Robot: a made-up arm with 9 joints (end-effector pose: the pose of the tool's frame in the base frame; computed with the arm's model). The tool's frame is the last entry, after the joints.
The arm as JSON. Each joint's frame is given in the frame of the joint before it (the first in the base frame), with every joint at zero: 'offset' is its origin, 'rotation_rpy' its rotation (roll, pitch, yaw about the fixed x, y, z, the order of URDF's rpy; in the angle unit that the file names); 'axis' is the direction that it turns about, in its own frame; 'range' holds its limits. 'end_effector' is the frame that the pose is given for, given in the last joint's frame.
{
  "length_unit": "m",
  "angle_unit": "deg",
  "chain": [
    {
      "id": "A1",
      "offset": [
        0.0,
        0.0,
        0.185
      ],
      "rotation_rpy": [
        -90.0,
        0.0,
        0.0
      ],
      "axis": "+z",
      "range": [
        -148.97,
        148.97
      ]
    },
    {
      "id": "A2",
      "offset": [
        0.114,
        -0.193,
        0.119
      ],
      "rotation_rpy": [
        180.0,
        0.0,
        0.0
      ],
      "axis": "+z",
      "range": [
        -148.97,
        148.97
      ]
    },
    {
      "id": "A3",
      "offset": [
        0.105,
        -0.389,
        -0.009
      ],
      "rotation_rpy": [
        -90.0,
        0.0,
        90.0
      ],
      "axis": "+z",
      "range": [
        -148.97,
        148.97
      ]
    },
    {
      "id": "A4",
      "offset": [
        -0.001,
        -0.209,
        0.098
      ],
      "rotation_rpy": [
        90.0,
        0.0,
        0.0
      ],
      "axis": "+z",
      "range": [
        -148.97,
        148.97
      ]
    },
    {
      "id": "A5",
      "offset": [
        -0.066,
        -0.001,
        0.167
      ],
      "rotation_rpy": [
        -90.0,
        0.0,
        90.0
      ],
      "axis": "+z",
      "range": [
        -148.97,
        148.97
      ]
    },
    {
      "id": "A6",
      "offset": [
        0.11,
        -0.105,
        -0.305
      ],
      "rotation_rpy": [
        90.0,
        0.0,
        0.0
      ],
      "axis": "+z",
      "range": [
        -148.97,
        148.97
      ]
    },
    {
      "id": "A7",
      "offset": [
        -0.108,
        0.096,
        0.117
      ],
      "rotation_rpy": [
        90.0,
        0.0,
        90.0
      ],
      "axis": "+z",
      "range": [
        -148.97,
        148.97
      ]
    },
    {
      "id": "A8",
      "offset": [
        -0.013,
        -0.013,
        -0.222
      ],
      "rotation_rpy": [
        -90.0,
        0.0,
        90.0
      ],
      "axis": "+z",
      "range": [
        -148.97,
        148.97
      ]
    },
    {
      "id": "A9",
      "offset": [
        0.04,
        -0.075,
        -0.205
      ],
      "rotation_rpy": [
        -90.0,
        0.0,
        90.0
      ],
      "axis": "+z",
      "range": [
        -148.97,
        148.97
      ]
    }
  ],
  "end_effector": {
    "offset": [
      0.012,
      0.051,
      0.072
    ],
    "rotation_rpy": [
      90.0,
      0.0,
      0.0
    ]
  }
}
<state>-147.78 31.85 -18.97 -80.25 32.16 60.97 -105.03 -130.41 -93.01</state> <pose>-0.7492 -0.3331 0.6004 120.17 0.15 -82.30</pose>
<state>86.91 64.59 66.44 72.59 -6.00 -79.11 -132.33 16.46 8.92</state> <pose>0.2137 -0.0178 0.0941 62.38 16.01 10.81</pose>
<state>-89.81 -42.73 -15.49 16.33 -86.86 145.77 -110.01 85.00 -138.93</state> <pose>-0.1492 -0.6595 0.1638 -174.61 -49.38 150.58</pose>
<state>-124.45 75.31 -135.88 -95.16 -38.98 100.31 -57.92 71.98 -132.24</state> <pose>-0.9435 0.5425 0.5440 153.05 -0.31 75.04</pose>
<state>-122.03 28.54 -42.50 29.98 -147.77 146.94 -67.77 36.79 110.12</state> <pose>-0.0095 -0.5448 0.3677 59.30 6.28 -9.96</pose>
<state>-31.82 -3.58 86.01 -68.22 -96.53 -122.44 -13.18 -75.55 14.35</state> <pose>-0.1050 -0.0213 0.9500 178.56 -29.31 -79.25</pose>
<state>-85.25 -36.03 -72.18 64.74 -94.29 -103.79 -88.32 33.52 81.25</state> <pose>0.5493 -0.1296 -0.3687 21.81 26.65 86.00</pose>
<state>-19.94 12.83 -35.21 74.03 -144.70 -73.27 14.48 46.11 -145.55</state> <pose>0.3636 -0.3116 0.2524 -40.62 3.68 150.19</pose>
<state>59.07 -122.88 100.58 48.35 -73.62 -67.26 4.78 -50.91 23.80</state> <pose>0.0430 0.1827 -0.1380 15.27 14.36 172.66</pose>
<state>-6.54 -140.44 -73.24 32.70 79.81 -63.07 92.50 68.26 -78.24</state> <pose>-0.3021 0.2819 1.1970 -38.42 67.64 -140.75</pose>
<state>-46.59 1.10 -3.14 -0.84 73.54 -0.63 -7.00 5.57 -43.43</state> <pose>0.2447 -0.4615 0.0014 70.91 -35.57 -114.44</pose>
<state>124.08 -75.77 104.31 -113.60 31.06 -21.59 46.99 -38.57 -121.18</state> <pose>0.0754 0.3963 -0.2674 -12.55 -53.34 -97.24</pose>
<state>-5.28 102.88 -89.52 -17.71 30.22 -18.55 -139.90 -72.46 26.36</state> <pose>0.9905 -0.0997 0.9289 120.39 -15.73 150.66</pose>
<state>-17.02 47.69 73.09 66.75 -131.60 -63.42 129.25 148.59 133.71</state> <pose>0.3850 0.1861 0.4167 -110.94 22.88 -8.12</pose>
